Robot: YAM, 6 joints.
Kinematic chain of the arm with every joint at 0, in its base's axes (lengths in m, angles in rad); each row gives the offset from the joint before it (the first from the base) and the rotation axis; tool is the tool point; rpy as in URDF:
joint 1: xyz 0 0 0.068 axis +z
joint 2: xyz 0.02 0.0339 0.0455 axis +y
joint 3: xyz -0.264 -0.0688 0 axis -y
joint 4: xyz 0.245 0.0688 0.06 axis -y
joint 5: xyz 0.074 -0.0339 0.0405 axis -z
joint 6: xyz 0.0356 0 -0.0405 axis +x
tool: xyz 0 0 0 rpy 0 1.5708 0
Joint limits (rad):
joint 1: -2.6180..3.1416
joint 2: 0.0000..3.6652
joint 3: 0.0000..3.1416
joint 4: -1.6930..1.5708
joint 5: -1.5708..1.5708
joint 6: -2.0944..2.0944
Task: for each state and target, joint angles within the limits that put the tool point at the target. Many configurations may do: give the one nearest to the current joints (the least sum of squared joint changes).
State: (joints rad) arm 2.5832 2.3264 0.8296 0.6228 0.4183 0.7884
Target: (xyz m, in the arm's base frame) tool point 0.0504 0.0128 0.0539
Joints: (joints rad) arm 2.9591 2.8641 0.0000 -0.2080 0.6566 0.7884
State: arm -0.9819 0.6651 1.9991 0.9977 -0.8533 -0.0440
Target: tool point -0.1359 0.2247 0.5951
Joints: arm -0.9247 0.6500 1.9920 1.0039 -0.8519 -0.0440
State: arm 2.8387 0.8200 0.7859 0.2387 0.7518 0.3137
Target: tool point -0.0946 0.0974 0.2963
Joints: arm 2.5423 0.5025 0.4547 0.1243 0.8639 0.3137
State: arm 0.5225 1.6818 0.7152 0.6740 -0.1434 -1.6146
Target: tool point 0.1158 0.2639 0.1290
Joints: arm 1.1299 1.6241 0.4925 0.6340 -0.2235 -1.6146
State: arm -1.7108 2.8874 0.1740 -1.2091 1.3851 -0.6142
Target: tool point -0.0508 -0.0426 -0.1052
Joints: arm -1.8873 3.2520 0.8182 -0.8987 1.3898 -0.6142
